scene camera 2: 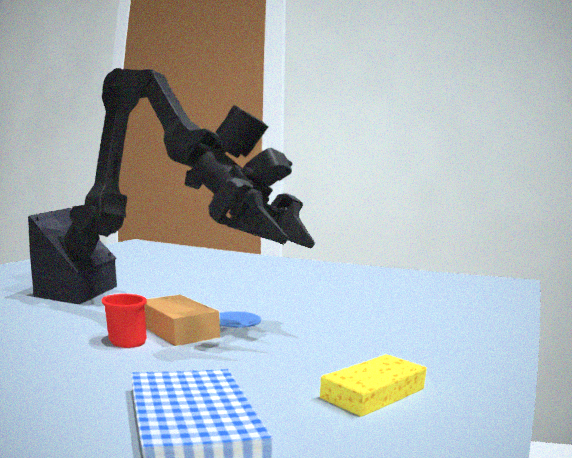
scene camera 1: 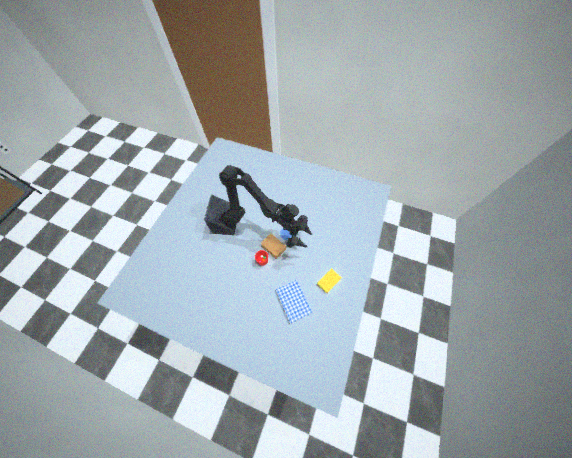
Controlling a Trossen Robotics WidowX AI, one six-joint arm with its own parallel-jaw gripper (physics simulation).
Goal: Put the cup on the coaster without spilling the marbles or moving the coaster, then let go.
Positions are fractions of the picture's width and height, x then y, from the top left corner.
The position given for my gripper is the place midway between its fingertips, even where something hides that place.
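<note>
Red cup (scene camera 2: 0.22,0.69) visible. Wooden block (scene camera 2: 0.31,0.70), same view. My gripper (scene camera 2: 0.53,0.53), likewise.
</note>
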